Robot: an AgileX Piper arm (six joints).
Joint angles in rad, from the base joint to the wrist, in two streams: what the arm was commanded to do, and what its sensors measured. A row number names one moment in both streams.
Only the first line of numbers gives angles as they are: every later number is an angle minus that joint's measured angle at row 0.
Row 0, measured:
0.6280 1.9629 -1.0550 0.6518 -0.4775 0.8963
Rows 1 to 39, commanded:
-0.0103 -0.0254 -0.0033 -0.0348 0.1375 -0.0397
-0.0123 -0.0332 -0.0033 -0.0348 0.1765 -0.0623
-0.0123 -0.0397 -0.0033 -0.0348 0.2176 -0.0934
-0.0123 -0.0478 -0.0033 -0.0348 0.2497 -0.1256
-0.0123 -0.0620 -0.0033 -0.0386 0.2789 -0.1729
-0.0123 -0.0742 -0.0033 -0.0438 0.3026 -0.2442
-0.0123 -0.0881 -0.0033 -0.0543 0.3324 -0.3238
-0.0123 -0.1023 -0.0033 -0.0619 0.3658 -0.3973
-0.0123 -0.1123 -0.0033 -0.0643 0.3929 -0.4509
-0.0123 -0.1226 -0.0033 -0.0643 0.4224 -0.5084
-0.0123 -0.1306 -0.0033 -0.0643 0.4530 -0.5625
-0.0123 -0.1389 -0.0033 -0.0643 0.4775 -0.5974
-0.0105 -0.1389 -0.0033 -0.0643 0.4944 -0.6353
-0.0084 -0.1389 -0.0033 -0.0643 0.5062 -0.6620
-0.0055 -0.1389 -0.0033 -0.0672 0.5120 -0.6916
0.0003 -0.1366 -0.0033 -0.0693 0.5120 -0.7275
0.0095 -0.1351 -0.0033 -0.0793 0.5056 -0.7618
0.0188 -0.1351 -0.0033 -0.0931 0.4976 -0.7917
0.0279 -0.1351 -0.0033 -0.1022 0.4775 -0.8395
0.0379 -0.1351 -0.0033 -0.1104 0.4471 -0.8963
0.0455 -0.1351 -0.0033 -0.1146 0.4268 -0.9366
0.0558 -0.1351 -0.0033 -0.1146 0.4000 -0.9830
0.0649 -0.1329 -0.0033 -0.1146 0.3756 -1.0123
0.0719 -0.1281 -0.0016 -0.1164 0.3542 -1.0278
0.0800 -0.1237 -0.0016 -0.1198 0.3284 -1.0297
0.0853 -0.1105 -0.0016 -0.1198 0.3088 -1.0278
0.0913 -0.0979 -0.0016 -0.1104 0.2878 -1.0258
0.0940 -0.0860 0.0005 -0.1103 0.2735 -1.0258
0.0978 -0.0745 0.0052 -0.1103 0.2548 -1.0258
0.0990 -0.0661 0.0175 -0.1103 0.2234 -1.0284
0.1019 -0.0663 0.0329 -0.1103 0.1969 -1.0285
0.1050 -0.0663 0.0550 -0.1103 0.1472 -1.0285
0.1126 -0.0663 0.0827 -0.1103 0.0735 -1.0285
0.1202 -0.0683 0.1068 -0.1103 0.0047 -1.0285
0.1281 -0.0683 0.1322 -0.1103 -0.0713 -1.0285
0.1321 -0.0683 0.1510 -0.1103 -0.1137 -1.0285
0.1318 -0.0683 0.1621 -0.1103 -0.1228 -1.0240
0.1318 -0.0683 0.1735 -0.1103 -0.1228 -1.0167
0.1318 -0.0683 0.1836 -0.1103 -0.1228 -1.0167
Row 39, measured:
0.1267 -0.0654 0.1384 -0.1070 -0.0399 -1.0195
